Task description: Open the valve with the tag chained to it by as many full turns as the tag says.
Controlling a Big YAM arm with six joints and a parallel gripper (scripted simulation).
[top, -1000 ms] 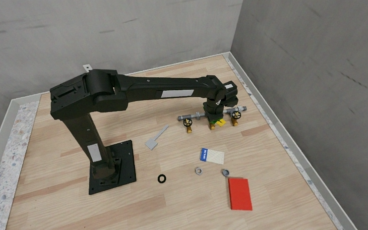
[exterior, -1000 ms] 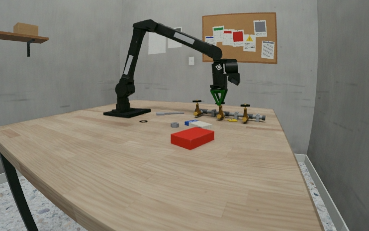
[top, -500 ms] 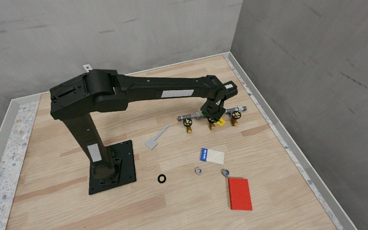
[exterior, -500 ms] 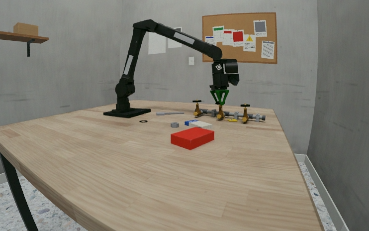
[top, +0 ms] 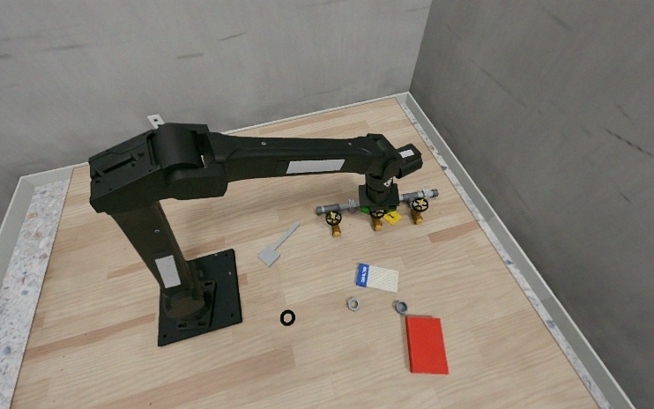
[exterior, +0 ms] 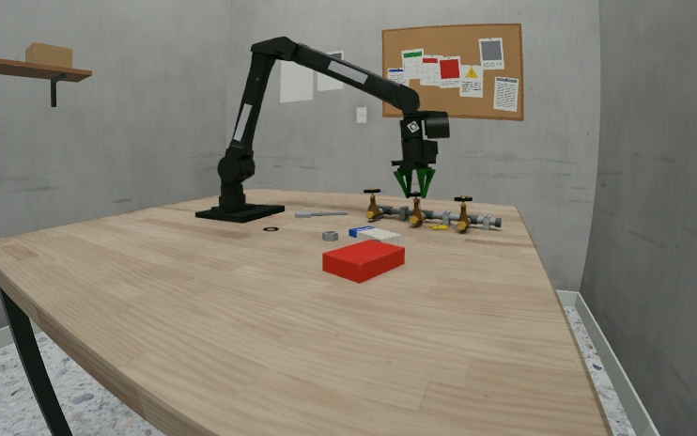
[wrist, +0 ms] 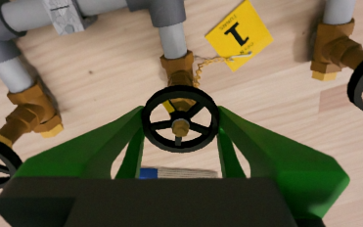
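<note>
My gripper is now 80 mm above the yellow tag, 70 mm short of it and 10 mm to the right of it. Round my hand: grey scraper (300 mm behind, 80 mm below, 50 mm to the right); then white card (170 mm to the right, 80 mm below, 20 mm behind); then red block (340 mm to the right, 70 mm below, 70 mm ahead).
</note>
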